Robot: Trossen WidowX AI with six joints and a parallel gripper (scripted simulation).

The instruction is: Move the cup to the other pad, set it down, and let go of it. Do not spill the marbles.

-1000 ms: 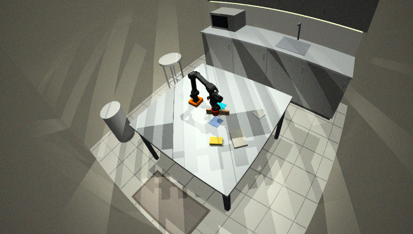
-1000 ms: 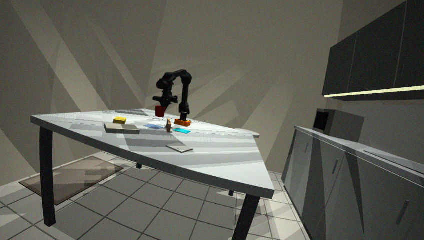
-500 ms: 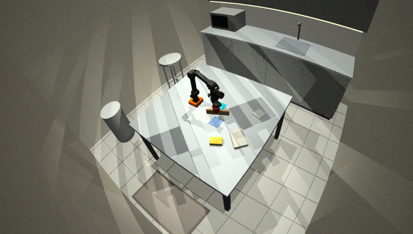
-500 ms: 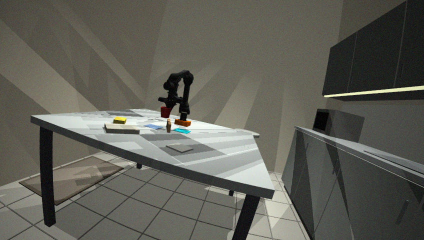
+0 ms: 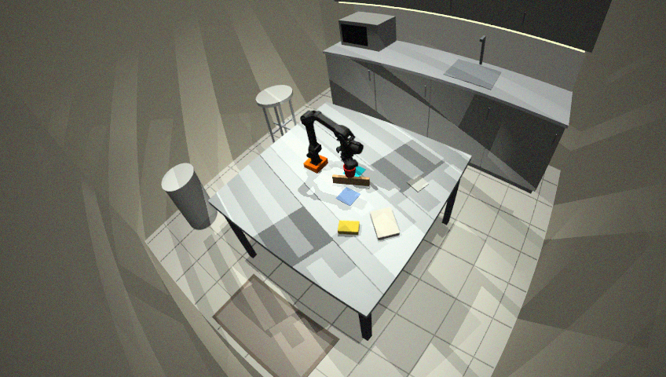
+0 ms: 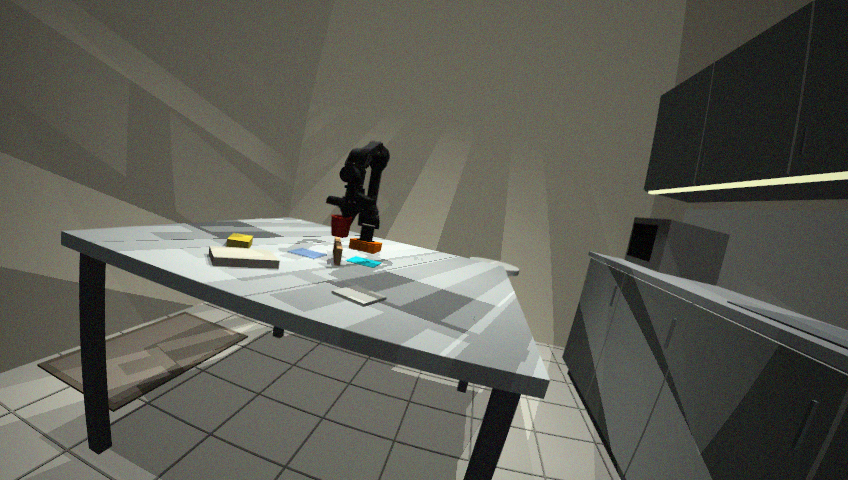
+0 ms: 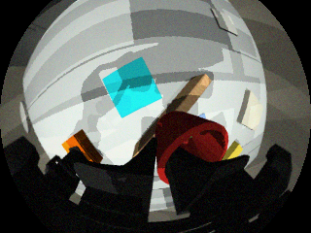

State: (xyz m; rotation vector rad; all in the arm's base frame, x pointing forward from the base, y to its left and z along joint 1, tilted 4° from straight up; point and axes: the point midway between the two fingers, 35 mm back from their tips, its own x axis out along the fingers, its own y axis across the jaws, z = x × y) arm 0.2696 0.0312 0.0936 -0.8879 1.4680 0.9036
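Now: gripper tip 30 mm past the cyan pad, 80 mm to the right of it and 130 mm above it. Round my gripper tip: red cup 30 mm ahead, 20 mm to the right; blue pad 80 mm ahead, 100 mm to the right, 130 mm below; yellow block 240 mm ahead, 270 mm to the right, 100 mm below.
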